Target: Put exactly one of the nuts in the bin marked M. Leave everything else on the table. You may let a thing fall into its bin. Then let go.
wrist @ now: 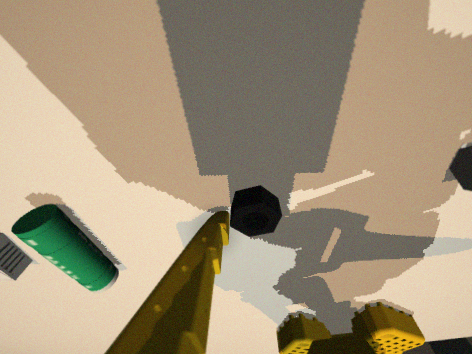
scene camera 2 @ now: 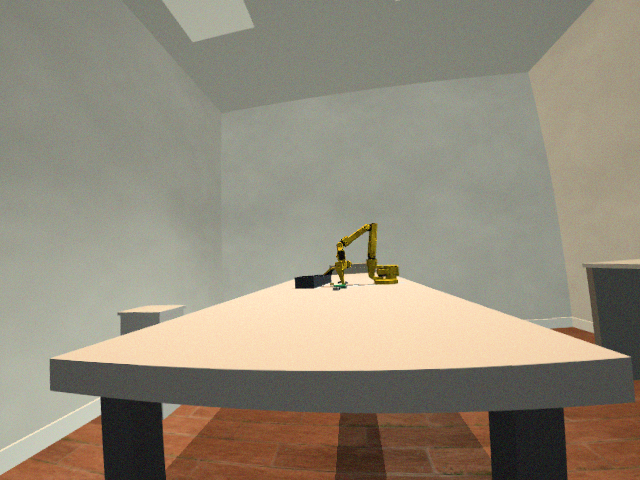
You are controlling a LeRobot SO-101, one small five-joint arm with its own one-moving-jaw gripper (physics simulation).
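Places are measured from the arm's base along level axes (x ahead, y left, z up), in centimetres.
Where they show: end effector, tool point: (wrist: 228,223) (scene camera 2: 343,284); arm's base, origin of the base link: (wrist: 336,318) (scene camera 2: 381,283).
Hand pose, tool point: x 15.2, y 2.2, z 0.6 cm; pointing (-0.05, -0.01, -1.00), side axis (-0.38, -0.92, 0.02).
Things, the pixels of their top centre, and the offset from my tool point. "pt": a spot on its surface instead.
- black nut, middle of its top: (wrist: 255,221) dx +0.0, dy -1.0, dz +0.2 cm
- dark bin, middle of its top: (scene camera 2: 314,274) dx +13.3, dy -9.8, dz +4.0 cm
- green battery, middle of its top: (wrist: 65,270) (scene camera 2: 340,284) dx +0.8, dy +7.1, dz +0.8 cm
- grey ribbed block, surface spot: (wrist: 14,257) pt dx +1.6, dy +11.1, dz -0.2 cm
- black hexagonal head, surface spot: (wrist: 464,167) pt dx -0.8, dy -7.5, dz -0.2 cm
A black nut (wrist: 256,211) lies on the table in the wrist view, right beside the tip of the notched fixed jaw. My gripper (scene camera 2: 334,277) (wrist: 285,270) is wide open and low over the table, with the moving jaw swung far out at the bottom of the wrist view. The nut is not pressed between the jaws. A dark bin (scene camera 2: 305,282) stands left of the gripper in the scene view; no M mark can be read on it. The nut is too small to make out in the scene view.
A green battery (wrist: 67,250) (scene camera 2: 340,285) lies left of the jaws in the wrist view, with a grey ribbed block (wrist: 14,257) beyond it. A black hexagonal head (wrist: 464,167) shows at the right edge. A dark edge (wrist: 452,347) shows at the bottom right.
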